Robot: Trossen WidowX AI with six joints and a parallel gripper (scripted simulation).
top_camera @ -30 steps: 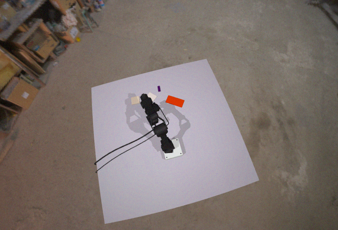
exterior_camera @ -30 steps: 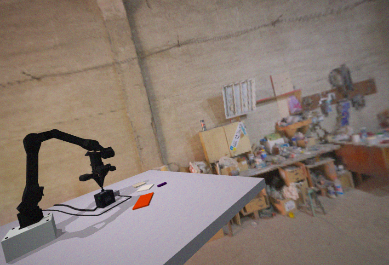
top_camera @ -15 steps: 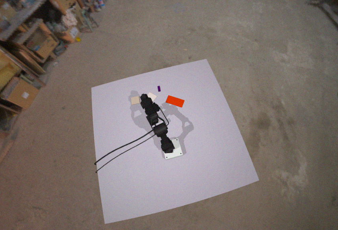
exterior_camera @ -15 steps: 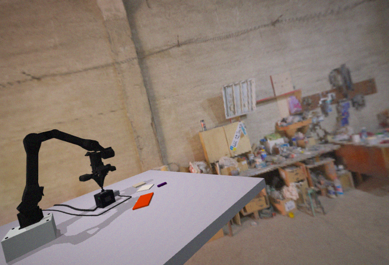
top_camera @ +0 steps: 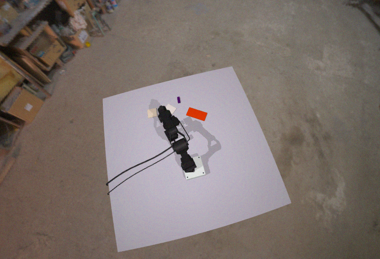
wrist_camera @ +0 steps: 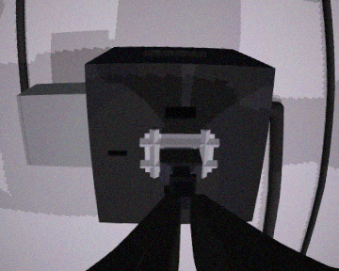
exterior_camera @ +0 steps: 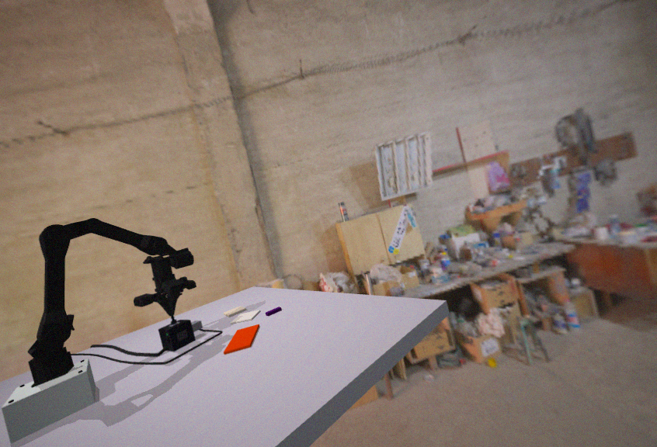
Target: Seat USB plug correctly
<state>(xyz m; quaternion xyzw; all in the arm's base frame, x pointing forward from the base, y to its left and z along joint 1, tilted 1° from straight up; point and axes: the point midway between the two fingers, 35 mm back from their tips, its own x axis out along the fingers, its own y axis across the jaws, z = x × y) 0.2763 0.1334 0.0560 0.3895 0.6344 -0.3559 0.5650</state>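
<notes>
The dark USB plug is 2 cm below my gripper tip. From my gripper tip the other things lie so: grey-framed socket (4 cm below); then small purple piece (34 cm ahead, 10 cm below, 7 cm to the right); then orange flat slab (22 cm to the right, 18 cm ahead, 10 cm below).
</notes>
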